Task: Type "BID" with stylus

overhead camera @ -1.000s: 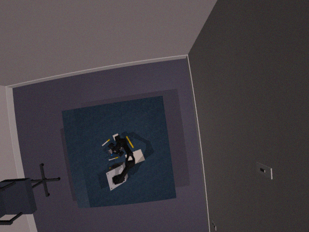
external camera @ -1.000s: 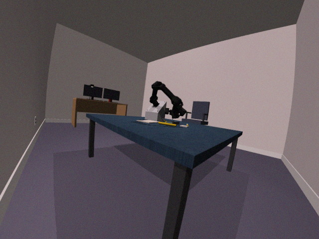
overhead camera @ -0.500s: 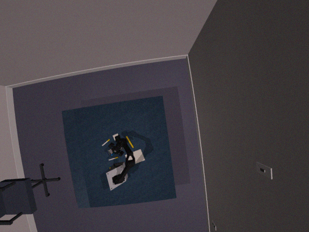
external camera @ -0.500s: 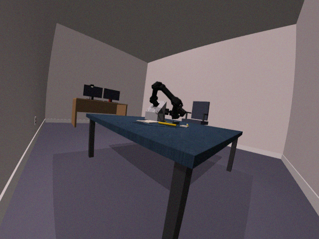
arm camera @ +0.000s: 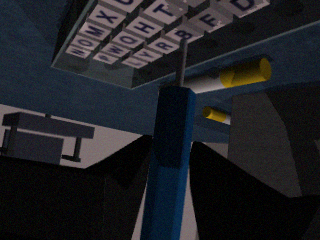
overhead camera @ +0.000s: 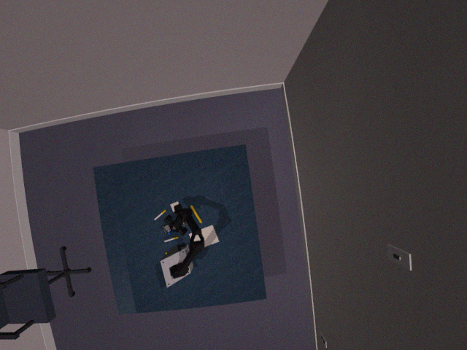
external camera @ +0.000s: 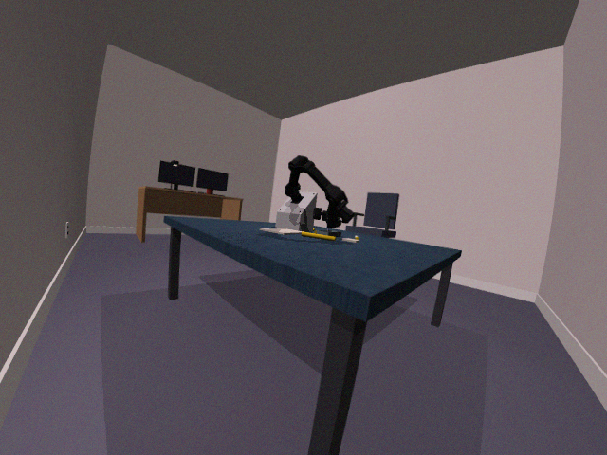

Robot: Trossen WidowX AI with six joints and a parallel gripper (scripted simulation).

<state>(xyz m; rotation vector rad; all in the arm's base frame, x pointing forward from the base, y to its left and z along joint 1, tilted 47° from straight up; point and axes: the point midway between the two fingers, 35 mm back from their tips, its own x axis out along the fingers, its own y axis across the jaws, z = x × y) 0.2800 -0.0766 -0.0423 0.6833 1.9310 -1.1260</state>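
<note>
My gripper tip is now 60 mm above the I key, 20 mm to the left of it and 20 mm short of it. From my gripper tip the other things lie so: blue stylus 10 mm below; then grey stylus tip 50 mm below; then D key 60 mm below, 40 mm to the right, 10 mm ahead.
</note>
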